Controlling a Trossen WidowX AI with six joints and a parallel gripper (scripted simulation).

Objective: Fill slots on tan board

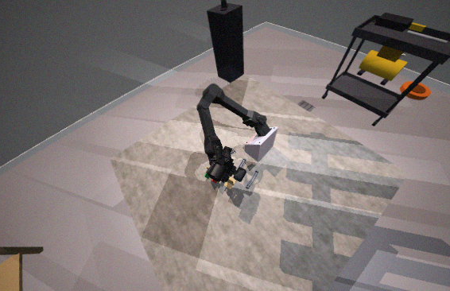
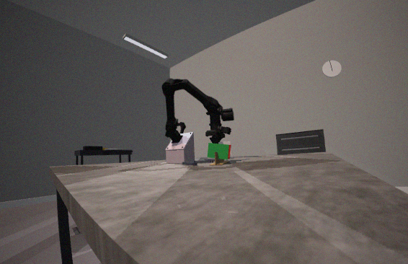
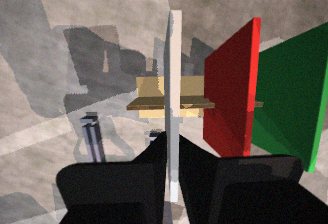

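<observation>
Now: the red board 40 mm ahead of my gripper tip, 40 mm to the right of it and 10 mm below it. Also, from my gripper tip: tan board (40 mm ahead, 40 mm to the right, 40 mm below); green board (50 mm ahead, 90 mm to the right, 10 mm below); grey-white board (30 mm ahead, 10 mm to the left).
</observation>
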